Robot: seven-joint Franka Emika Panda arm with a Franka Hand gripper.
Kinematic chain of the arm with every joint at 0, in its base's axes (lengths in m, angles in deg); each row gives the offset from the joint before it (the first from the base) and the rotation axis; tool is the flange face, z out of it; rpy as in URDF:
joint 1: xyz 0 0 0.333 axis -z
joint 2: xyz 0 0 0 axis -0.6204 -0.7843 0
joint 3: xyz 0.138 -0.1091 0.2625 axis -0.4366 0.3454 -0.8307
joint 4: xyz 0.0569 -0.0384 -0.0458 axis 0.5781 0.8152 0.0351
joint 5: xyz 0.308 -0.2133 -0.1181 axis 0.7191 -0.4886 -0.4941
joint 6: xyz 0 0 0 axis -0.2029 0.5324 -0.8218
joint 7: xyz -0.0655 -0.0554 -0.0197 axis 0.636 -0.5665 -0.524
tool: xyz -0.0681 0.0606 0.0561 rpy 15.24 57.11 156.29
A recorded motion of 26 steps. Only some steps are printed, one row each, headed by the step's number.
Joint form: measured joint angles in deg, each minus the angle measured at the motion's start. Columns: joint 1, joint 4, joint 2, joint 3, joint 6, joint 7, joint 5.
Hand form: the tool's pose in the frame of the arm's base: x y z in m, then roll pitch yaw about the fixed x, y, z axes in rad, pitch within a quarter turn. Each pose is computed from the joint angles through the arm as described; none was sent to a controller.
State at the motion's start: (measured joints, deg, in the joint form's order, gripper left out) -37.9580 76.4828 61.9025 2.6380 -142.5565 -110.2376 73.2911
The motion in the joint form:
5: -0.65 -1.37 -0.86 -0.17 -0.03 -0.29 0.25
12: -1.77 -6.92 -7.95 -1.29 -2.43 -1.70 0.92
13: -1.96 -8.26 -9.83 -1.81 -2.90 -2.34 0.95
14: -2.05 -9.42 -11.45 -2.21 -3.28 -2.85 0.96
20: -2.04 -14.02 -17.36 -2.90 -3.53 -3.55 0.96
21: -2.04 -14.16 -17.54 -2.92 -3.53 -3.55 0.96
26: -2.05 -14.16 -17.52 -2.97 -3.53 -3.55 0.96
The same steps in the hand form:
5: 0.3550 0.0081 0.3420 -3.1198 -0.0296 -0.7735
12: 0.3902 0.0242 0.3408 -3.1057 -0.0365 -0.7680
13: 0.3983 0.0296 0.3384 -3.1072 -0.0363 -0.7673
14: 0.4054 0.0336 0.3361 -3.1084 -0.0355 -0.7677
20: 0.4314 0.0412 0.3264 -3.1199 -0.0205 -0.7669
21: 0.4322 0.0415 0.3261 -3.1203 -0.0200 -0.7665
26: 0.4321 0.0419 0.3262 -3.1202 -0.0203 -0.7654

